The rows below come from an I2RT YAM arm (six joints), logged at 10 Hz.
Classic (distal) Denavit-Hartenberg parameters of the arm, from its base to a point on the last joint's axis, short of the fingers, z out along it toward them. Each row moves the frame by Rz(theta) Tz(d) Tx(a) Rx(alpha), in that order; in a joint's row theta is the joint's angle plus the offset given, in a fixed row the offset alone. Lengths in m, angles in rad.
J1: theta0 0; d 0.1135; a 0.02; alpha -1.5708
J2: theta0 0; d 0; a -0.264; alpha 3.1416
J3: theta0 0.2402; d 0; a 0.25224; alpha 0
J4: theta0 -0.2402; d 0; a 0.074; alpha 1.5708
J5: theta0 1.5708; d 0; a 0; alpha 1.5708
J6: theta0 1.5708; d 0.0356; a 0; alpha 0
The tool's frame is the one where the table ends.
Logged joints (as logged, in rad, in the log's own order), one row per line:
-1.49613 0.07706 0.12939 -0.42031 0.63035 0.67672
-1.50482 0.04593 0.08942 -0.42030 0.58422 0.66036
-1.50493 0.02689 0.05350 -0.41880 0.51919 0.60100
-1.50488 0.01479 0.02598 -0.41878 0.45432 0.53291
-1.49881 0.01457 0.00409 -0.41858 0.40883 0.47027
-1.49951 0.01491 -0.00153 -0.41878 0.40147 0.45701
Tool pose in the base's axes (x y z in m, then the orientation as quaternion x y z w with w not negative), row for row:
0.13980 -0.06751 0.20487 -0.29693 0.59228 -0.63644 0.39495
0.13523 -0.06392 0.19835 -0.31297 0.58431 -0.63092 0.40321
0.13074 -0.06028 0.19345 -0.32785 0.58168 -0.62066 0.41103
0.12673 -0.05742 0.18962 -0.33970 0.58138 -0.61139 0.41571
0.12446 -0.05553 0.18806 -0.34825 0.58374 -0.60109 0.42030
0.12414 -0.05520 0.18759 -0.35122 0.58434 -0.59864 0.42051
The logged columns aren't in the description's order. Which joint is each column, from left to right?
Columns, left to right: J6, J3, J5, J1, J2, J4.
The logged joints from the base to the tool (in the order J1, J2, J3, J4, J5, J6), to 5 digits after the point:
-0.42031 0.63035 0.07706 0.67672 0.12939 -1.49613
-0.42030 0.58422 0.04593 0.66036 0.08942 -1.50482
-0.41880 0.51919 0.02689 0.60100 0.05350 -1.50493
-0.41878 0.45432 0.01479 0.53291 0.02598 -1.50488
-0.41858 0.40883 0.01457 0.47027 0.00409 -1.49881
-0.41878 0.40147 0.01491 0.45701 -0.00153 -1.49951

